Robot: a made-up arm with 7 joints. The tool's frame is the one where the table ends. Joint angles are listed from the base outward.
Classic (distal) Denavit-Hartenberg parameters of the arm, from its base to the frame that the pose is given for. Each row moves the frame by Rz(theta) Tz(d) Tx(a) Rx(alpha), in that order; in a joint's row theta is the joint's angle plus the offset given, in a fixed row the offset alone. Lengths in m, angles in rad.
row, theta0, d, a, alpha
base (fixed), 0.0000, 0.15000, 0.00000, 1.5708
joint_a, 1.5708, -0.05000, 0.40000, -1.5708
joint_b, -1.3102, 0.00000, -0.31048, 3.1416
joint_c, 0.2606, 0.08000, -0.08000, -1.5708
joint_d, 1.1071, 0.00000, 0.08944, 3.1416
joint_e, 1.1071, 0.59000, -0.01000, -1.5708
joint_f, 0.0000, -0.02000, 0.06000, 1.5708
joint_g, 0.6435, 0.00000, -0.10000, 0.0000
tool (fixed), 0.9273, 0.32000, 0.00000, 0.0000
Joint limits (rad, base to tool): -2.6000..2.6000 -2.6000..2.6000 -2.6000..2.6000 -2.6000..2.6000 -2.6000..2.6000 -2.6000..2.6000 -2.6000..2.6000
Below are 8 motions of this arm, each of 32 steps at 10 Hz.
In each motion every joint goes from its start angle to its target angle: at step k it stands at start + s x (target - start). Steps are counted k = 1, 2, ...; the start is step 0. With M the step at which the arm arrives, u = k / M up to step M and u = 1 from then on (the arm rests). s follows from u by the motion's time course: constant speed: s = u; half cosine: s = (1 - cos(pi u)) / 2; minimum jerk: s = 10 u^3 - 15 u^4 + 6 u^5.
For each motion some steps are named. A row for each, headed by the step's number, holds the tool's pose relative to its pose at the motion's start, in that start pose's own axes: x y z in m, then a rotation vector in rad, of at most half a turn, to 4 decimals.
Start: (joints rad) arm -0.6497 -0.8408 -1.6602 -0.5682 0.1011 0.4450 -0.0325
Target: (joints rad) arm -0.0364 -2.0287 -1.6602 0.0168 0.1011 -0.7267 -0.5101
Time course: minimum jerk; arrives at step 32
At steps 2, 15, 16, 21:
2: -0.0034 -0.0004 0.0003 -0.0010 -0.0032 -0.0021
15: -0.6382 -0.0678 -0.1336 -0.0973 -0.5561 -0.5063
16: -0.7098 -0.0772 -0.1760 -0.0938 -0.6159 -0.5812
21: -0.9867 -0.1324 -0.4265 -0.0291 -0.8415 -0.9317

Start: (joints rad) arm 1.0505 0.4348 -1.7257 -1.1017 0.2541 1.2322 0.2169
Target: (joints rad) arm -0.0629 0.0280 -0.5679 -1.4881 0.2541 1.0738 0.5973
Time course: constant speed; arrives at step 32
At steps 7, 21, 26, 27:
7: -0.1552 -0.0269 0.0705 -0.0290 0.1788 0.5212
21: -0.1989 -0.2816 0.3479 0.1301 0.5420 1.5452
26: -0.0958 -0.3934 0.4474 0.2736 0.6412 1.8939
27: -0.0677 -0.4150 0.4644 0.3087 0.6571 1.9617

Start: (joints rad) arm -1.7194 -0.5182 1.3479 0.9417 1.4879 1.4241 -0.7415
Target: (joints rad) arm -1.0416 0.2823 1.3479 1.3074 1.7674 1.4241 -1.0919
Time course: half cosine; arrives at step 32
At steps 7, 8, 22, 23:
7: 0.0009 0.0213 -0.0454 -0.0998 0.0061 -0.0927
8: 0.0008 0.0264 -0.0593 -0.1295 0.0068 -0.1183
22: -0.0456 0.0180 -0.3462 -0.7368 -0.0858 -0.4780
23: -0.0520 0.0107 -0.3633 -0.7757 -0.0984 -0.4912

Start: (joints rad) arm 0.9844 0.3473 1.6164 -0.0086 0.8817 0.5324 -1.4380
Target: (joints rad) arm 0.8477 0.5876 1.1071 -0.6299 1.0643 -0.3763 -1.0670
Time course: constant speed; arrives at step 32
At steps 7, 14, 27, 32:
7: -0.1004 0.1288 -0.0523 -0.2375 -0.2433 0.1549
14: -0.1753 0.2365 -0.1393 -0.4901 -0.4347 0.3385
27: -0.2397 0.3568 -0.3326 -0.9596 -0.6362 0.7539
32: -0.2404 0.3766 -0.3996 -1.1245 -0.6575 0.9381

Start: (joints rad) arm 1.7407 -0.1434 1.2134 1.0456 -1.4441 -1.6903 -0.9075
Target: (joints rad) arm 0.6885 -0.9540 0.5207 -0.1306 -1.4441 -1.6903 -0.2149
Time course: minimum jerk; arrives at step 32
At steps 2, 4, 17, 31, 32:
2: -0.0009 -0.0011 0.0006 -0.0001 -0.0006 0.0013
4: -0.0064 -0.0077 0.0045 -0.0006 -0.0042 0.0092
17: -0.1759 -0.2479 0.2519 -0.0421 -0.1385 0.3711
31: -0.1986 -0.3578 0.5637 -0.0813 -0.2166 0.7193
32: -0.1985 -0.3578 0.5640 -0.0813 -0.2166 0.7196

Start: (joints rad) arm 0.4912 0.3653 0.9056 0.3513 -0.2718 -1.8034 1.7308
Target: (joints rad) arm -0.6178 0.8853 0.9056 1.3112 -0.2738 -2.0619 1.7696
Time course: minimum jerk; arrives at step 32
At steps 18, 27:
18: 0.3647 -0.6819 0.3150 0.8821 0.7222 0.4161
27: 0.7165 -0.9160 0.2321 1.3005 1.2137 0.5167

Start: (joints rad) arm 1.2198 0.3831 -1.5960 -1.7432 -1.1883 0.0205 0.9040
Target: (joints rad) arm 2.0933 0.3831 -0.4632 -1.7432 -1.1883 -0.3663 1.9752
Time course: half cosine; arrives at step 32
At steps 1, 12, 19, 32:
1: -0.0025 -0.0004 -0.0002 0.0005 -0.0019 0.0007
12: -0.3145 0.0331 -0.0771 -0.0035 -0.2406 0.0612
19: -0.5613 0.2474 -0.2396 -0.1525 -0.4424 0.0755
32: -0.6184 0.6027 -0.4441 -0.4174 -0.5157 0.0406

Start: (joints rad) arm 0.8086 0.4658 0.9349 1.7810 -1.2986 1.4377 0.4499
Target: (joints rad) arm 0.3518 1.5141 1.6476 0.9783 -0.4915 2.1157 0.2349
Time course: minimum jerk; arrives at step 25
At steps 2, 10, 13, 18, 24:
2: -0.0005 -0.0025 -0.0002 0.0066 0.0035 0.0018
10: 0.0088 -0.1512 -0.0664 0.4288 0.3003 0.1059
13: 0.0470 -0.2106 -0.1649 0.6638 0.5754 0.1490
18: 0.1009 -0.2105 -0.3576 0.8699 1.0704 0.1460
24: 0.1086 -0.1830 -0.4455 0.8925 1.3012 0.1143

